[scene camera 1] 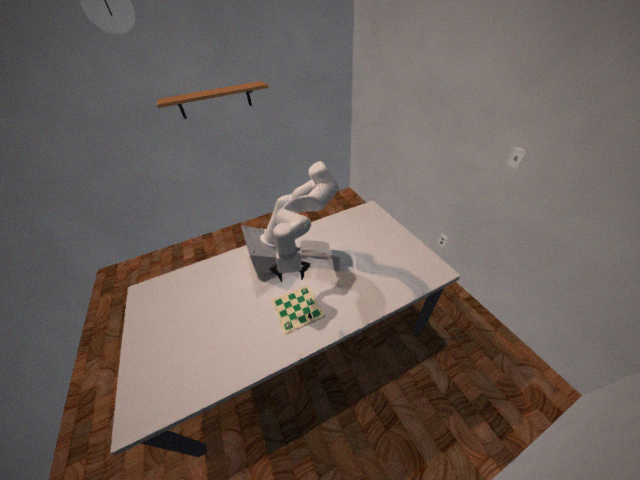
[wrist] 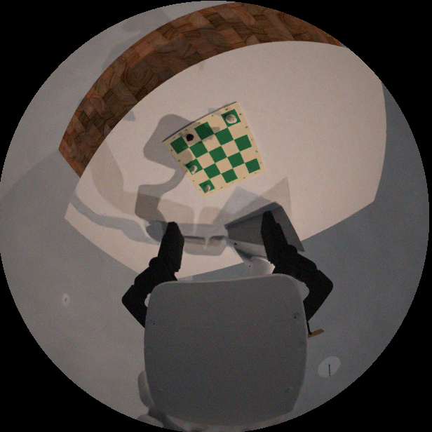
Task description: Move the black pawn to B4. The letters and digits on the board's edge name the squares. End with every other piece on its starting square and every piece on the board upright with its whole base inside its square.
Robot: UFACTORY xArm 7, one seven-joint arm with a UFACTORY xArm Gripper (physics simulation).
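Places are measured from the arm's base along level axes (x up, y back, z right), in centimetres.
Pixels of known places: gripper, fingertip midpoint: [scene camera 1: 291, 278]; arm's base, origin of the base link: [scene camera 1: 270, 240].
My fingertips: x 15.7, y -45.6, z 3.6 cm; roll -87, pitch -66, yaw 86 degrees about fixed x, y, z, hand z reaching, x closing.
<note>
For each thing: its top centre in the pictures, then the offset to it from my fingertips. Level surfaces: height alone.
- chessboard, middle of its top: [scene camera 1: 297, 307] dx -27.9, dy +2.3, dz +0.2 cm
- black pawn, middle of its top: [scene camera 1: 309, 313] dx -24.7, dy -6.0, dz -3.2 cm
- white table, its level: dx -28.5 cm
The chessboard [scene camera 1: 295, 308] [wrist: 217, 153] lies flat on the table, with five squares along each side. The black pawn [scene camera 1: 309, 315] [wrist: 190, 137] stands on a light square, second along the board's far row in the wrist view, beside the green left corner square. White pieces stand on green squares: one [scene camera 1: 288, 324] [wrist: 231, 118] in a corner, one [scene camera 1: 310, 301] [wrist: 193, 167] midway along a side and one [scene camera 1: 305, 290] [wrist: 207, 187] in another corner. The edge letters and digits are too small to read. My gripper [scene camera 1: 292, 279] [wrist: 220, 226] is open and empty, above the table on the robot-base side of the board.
The white table [scene camera 1: 196, 330] [wrist: 320, 100] extends around the board. A grey slanted panel [scene camera 1: 258, 258] [wrist: 270, 227] stands by the arm's base. Arm shadows fall beside and across part of the board. A wooden wall shelf [scene camera 1: 211, 94] is high behind the arm.
</note>
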